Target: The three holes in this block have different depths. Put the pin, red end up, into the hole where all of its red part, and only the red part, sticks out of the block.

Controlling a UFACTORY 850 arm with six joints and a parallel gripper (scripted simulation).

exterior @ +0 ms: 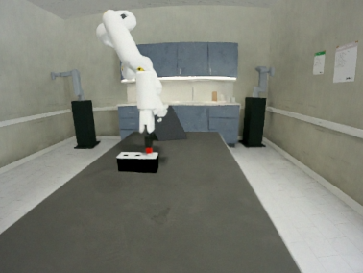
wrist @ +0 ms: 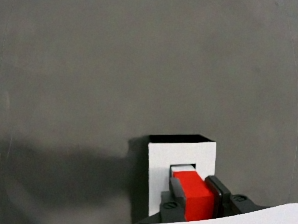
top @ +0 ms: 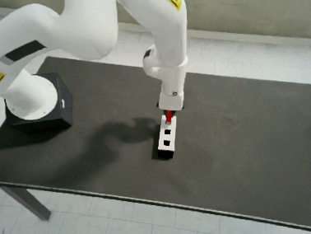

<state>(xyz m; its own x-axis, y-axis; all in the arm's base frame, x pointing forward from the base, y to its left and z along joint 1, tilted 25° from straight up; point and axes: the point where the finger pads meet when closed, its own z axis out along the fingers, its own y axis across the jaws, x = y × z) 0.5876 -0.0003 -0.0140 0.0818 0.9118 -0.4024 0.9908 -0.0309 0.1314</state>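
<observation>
My hand is 2 cm above the pin. Round my hand: block 10 cm below, 6 cm to the right.
</observation>
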